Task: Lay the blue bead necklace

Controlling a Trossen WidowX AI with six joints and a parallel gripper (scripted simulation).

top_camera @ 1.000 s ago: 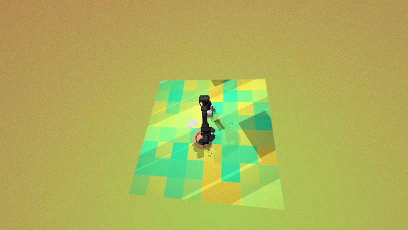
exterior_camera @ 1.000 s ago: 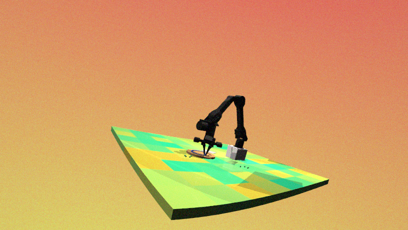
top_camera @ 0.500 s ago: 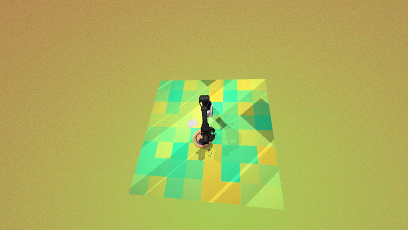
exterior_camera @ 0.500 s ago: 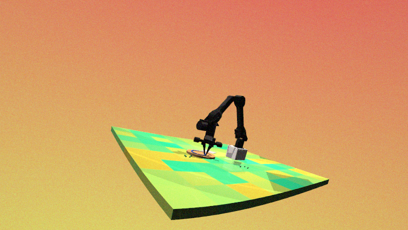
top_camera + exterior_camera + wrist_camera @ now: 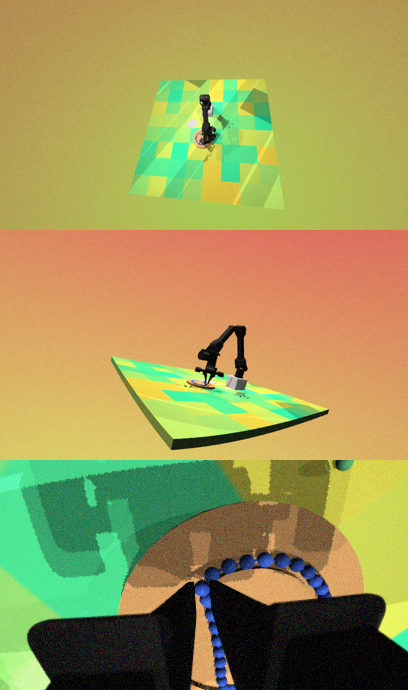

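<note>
Now: the round bead board 10 mm behind my gripper tip, 60 mm to the right of it and 10 mm below it. Also, from my gripper tip: flat grey piece: 180 mm behind, 170 mm to the right, 20 mm below.
</note>
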